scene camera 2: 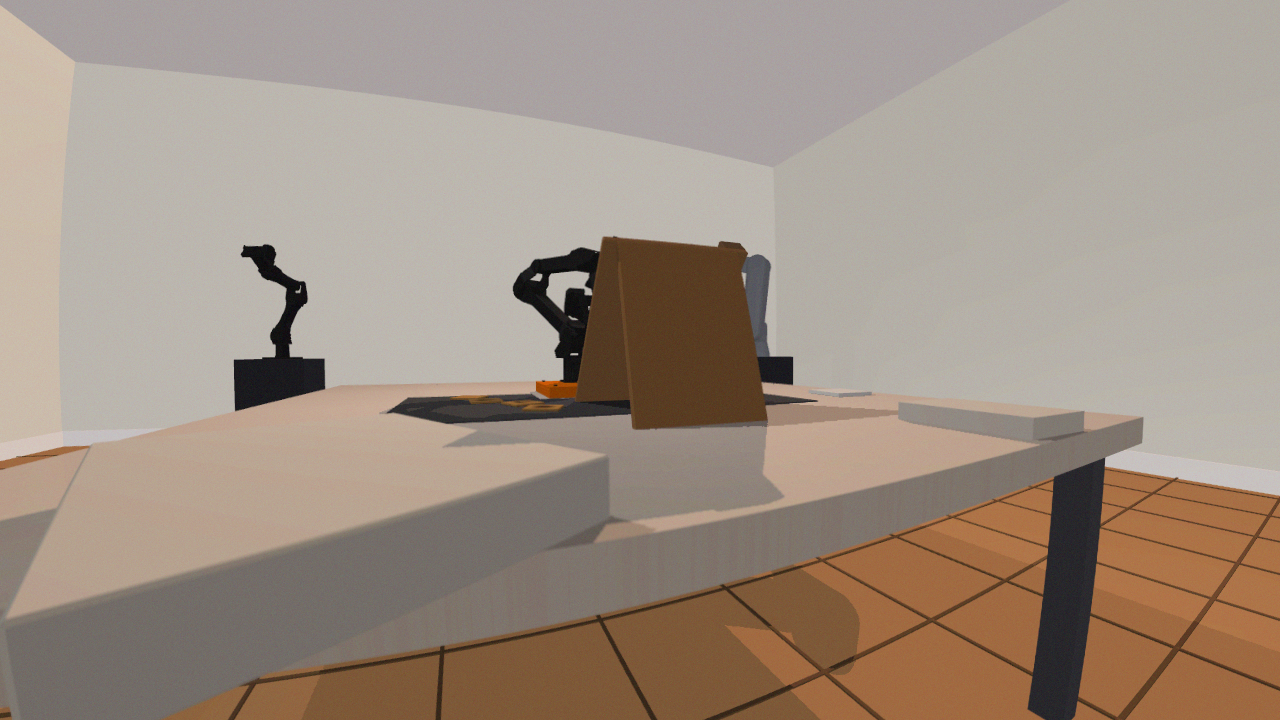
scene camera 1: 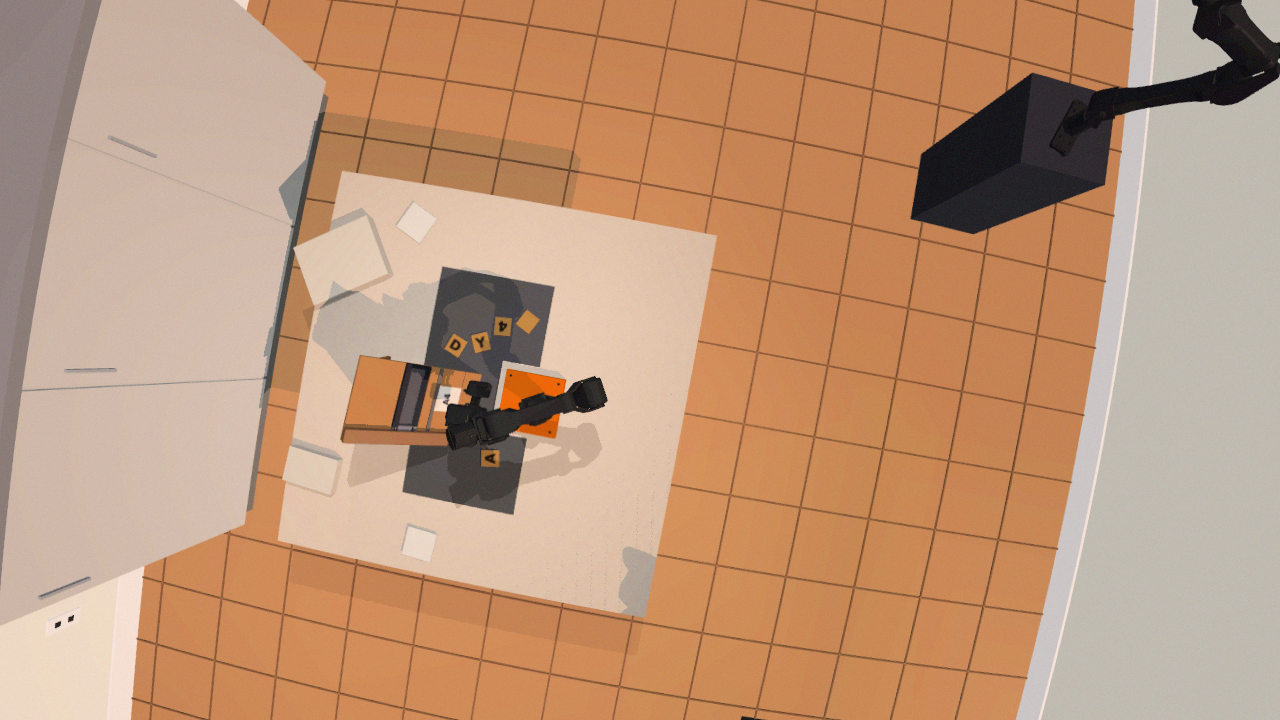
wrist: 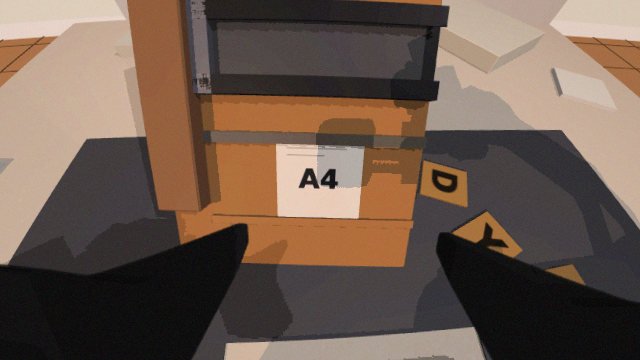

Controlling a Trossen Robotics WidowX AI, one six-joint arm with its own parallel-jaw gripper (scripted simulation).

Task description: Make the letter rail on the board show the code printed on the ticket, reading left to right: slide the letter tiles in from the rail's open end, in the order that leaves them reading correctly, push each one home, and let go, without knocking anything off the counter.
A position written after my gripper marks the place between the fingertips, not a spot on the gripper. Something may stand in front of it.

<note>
My gripper (scene camera 1: 461, 405) is open, with nothing in its grasp. Further things: a white ticket (wrist: 318, 181), a tile marked y (wrist: 484, 230), a tile marked d (wrist: 443, 183), a large pale block (scene camera 1: 351, 257), a white pad (scene camera 1: 419, 543), a pale block (scene camera 2: 1025, 422) and a white pad (scene camera 1: 417, 223).
The pale block is seen too in scene camera 1 (scene camera 1: 306, 467). My gripper also shows in the wrist view (wrist: 341, 237). Scene camera 2 does not show the white ticket, which is hidden by a brown board.
</note>
